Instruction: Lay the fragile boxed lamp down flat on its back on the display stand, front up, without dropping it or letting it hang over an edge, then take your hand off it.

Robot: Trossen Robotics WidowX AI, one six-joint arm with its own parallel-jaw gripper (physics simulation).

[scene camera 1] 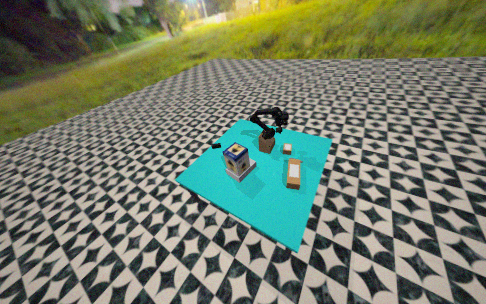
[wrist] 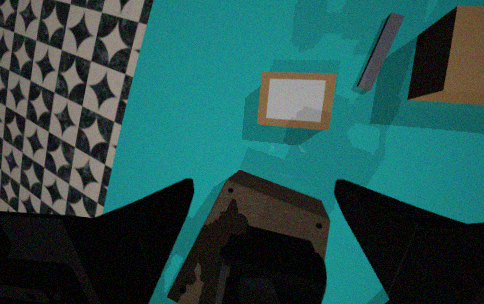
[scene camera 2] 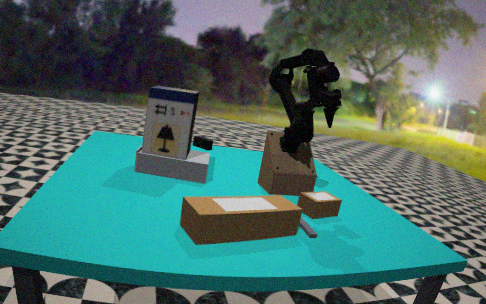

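Seen in the pictures: gripper, fingertip midpoint: [wrist: 263,185] [scene camera 2: 321,129]; arm's base, link origin: [scene camera 1: 264,136] [wrist: 257,285] [scene camera 2: 288,145].
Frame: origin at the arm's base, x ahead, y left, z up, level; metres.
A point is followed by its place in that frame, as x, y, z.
The boxed lamp [scene camera 1: 237,160] @(0.520, -0.045, 0.107) [scene camera 2: 170,125] @(0.450, -0.027, 0.017), a white box with a blue top band and a lamp picture, stands upright on the display stand [scene camera 1: 252,167] @(0.365, 0.008, -0.133) [scene camera 2: 171,167] @(0.429, -0.008, -0.131), a low light-grey block. It stands towards one end of the stand, with bare stand top beside it. Neither shows in the wrist view. My gripper [scene camera 2: 330,125] [wrist: 263,185] @(-0.032, 0.165, 0.099) is open and empty. It hangs high above the table beside the arm's own base, well apart from the lamp box, with its fingers pointing down. In scene camera 1 the fingers are too small to make out.
A long brown carton [scene camera 1: 294,172] @(0.306, 0.412, -0.091) [scene camera 2: 240,222] @(0.312, 0.466, -0.116) [wrist: 467,60] @(0.163, 0.363, -0.091) and a small brown carton [scene camera 1: 287,149] @(0.000, 0.264, -0.115) [scene camera 2: 320,206] @(-0.008, 0.306, -0.128) [wrist: 296,101] @(-0.033, 0.253, -0.111) lie on the turquoise table [scene camera 1: 270,215] @(0.740, 0.340, -0.171) [scene camera 2: 100,225] @(0.652, 0.429, -0.171) [wrist: 200,65] @(-0.258, 0.283, -0.171). A thin grey bar [scene camera 2: 308,228] @(0.080, 0.407, -0.159) [wrist: 380,52] @(0.076, 0.379, -0.159) lies between them. A black block [scene camera 1: 216,146] @(0.215, -0.564, -0.142) [scene camera 2: 203,143] @(0.205, -0.550, -0.142) is behind the lamp box. The arm's brown base [scene camera 1: 266,144] @(0.069, 0.047, -0.049) [scene camera 2: 287,175] @(0.023, 0.090, -0.094) [wrist: 280,200] @(-0.004, 0.090, -0.085) stands nearby.
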